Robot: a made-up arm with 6 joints. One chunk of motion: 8 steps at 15 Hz.
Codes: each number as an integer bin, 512 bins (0 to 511) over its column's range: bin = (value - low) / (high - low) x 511, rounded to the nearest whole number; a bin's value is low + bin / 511 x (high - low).
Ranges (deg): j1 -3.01..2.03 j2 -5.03..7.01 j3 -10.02..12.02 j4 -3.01..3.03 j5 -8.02..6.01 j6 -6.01..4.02
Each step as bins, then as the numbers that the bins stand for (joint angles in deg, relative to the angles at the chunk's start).
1 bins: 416 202 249 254 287 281
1 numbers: 1.09 -0.27 0.72 -0.01 -0.14 -0.49
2 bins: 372 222 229 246 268 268
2 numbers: 0.66 0.20 -0.14 -0.10 -0.66 -0.75
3 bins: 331 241 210 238 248 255
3 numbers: 0.25 0.65 -0.96 -0.20 -1.21 -1.00
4 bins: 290 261 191 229 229 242
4 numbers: -0.15 1.12 -1.78 -0.30 -1.73 -1.26
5 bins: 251 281 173 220 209 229
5 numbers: -0.53 1.59 -2.56 -0.41 -2.28 -1.52
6 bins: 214 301 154 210 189 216
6 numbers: -0.90 2.06 -3.38 -0.53 -2.83 -1.77
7 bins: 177 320 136 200 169 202
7 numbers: -1.26 2.51 -4.15 -0.65 -3.38 -2.05
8 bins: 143 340 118 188 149 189
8 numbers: -1.60 2.98 -4.93 -0.79 -3.93 -2.30
